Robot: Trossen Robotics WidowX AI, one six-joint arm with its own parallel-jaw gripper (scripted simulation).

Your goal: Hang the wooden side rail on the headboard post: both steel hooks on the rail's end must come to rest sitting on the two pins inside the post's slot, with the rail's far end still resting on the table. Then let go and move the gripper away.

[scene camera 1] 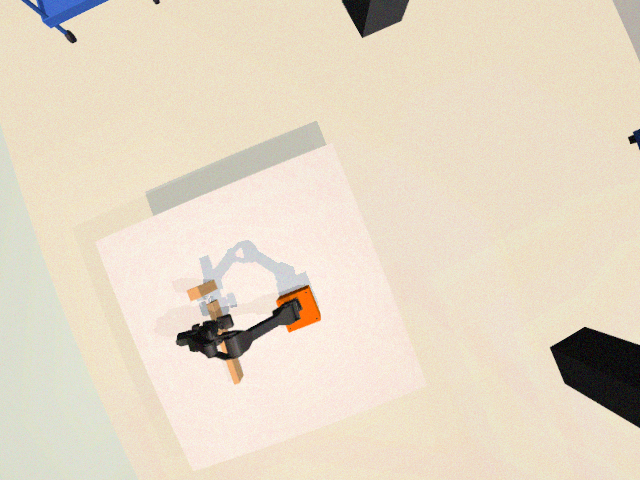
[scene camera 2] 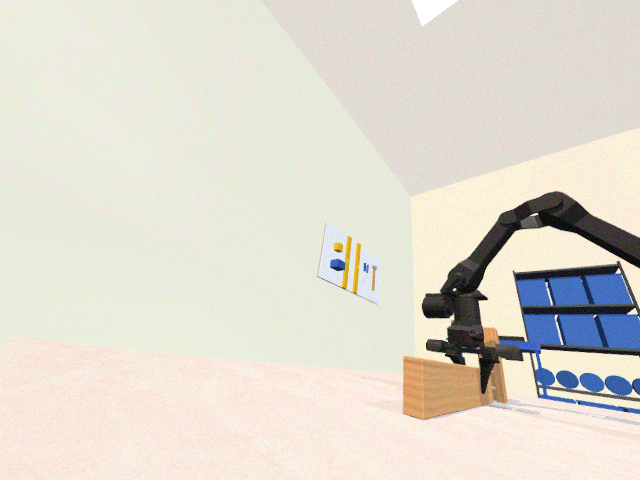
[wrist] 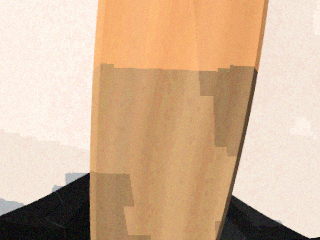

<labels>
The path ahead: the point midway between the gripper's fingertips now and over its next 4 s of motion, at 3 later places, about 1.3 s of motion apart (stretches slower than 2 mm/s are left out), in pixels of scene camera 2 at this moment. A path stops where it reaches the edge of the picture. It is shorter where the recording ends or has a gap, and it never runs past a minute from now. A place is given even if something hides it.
My gripper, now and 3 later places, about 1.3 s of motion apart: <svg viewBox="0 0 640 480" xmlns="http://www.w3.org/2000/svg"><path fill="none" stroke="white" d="M474 392L482 393L484 393L485 391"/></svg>
</labels>
